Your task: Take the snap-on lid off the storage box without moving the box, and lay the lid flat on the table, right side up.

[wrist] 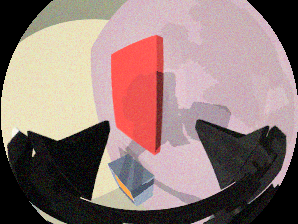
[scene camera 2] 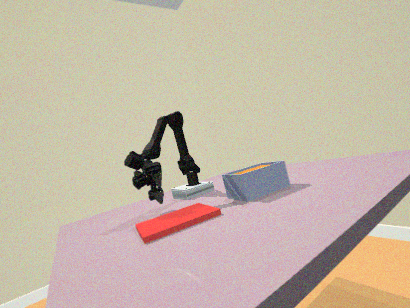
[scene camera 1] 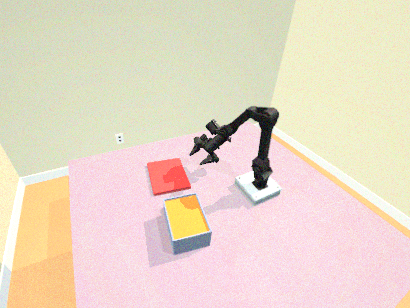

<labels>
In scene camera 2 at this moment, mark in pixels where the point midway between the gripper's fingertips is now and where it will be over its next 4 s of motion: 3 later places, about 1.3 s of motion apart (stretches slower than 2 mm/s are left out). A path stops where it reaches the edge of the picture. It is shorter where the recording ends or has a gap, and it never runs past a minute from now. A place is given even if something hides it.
The gripper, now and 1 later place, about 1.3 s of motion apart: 160,195; 156,181
</labels>
